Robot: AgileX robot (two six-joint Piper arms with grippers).
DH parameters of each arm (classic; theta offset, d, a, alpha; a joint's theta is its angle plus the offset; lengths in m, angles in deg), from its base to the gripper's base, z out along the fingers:
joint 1: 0 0.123 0 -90
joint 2: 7.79 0 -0.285 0
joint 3: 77.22 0 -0.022 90
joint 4: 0 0.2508 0 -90
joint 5: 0 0 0.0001 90
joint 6: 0 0.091 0 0
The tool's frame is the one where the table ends.
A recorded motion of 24 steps. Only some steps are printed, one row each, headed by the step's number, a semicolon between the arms.
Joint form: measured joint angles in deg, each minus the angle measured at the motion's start. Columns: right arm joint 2, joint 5, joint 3, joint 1, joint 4, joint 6; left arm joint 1, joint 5, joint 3, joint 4, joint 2, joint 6.
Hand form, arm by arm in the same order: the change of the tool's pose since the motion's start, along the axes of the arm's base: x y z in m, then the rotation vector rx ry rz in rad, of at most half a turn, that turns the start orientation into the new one. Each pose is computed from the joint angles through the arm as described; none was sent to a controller.
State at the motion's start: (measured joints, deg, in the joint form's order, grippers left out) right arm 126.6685 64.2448 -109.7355 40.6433 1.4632 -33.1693; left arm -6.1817 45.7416 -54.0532 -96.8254 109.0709 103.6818
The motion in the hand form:
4: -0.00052 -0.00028 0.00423 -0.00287 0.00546 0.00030; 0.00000 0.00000 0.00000 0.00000 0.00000 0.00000
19: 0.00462 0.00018 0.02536 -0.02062 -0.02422 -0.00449; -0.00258 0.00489 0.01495 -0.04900 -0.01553 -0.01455
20: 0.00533 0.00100 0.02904 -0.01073 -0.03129 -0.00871; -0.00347 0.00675 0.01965 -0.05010 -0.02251 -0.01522
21: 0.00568 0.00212 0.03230 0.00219 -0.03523 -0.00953; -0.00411 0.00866 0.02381 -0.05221 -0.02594 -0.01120
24: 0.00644 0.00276 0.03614 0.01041 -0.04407 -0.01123; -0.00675 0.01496 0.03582 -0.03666 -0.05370 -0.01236
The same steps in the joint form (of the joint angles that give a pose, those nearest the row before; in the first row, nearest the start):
4: -0.14 1.23 -0.75 0.00 0.07 0.00; 0.00 0.00 0.00 0.00 0.00 0.00
19: 0.39 5.79 -6.46 0.00 -1.99 0.63; 1.36 3.37 0.00 1.04 -2.04 -1.71
20: 0.39 5.89 -7.24 0.00 -1.88 0.86; 1.71 3.60 0.00 1.67 -2.86 -2.30
21: 0.39 5.91 -7.92 0.00 -1.46 0.86; 2.04 3.70 0.00 2.14 -3.60 -3.02
24: 0.39 6.03 -8.73 0.00 -1.46 0.95; 3.08 3.70 0.00 4.23 -5.89 -4.02

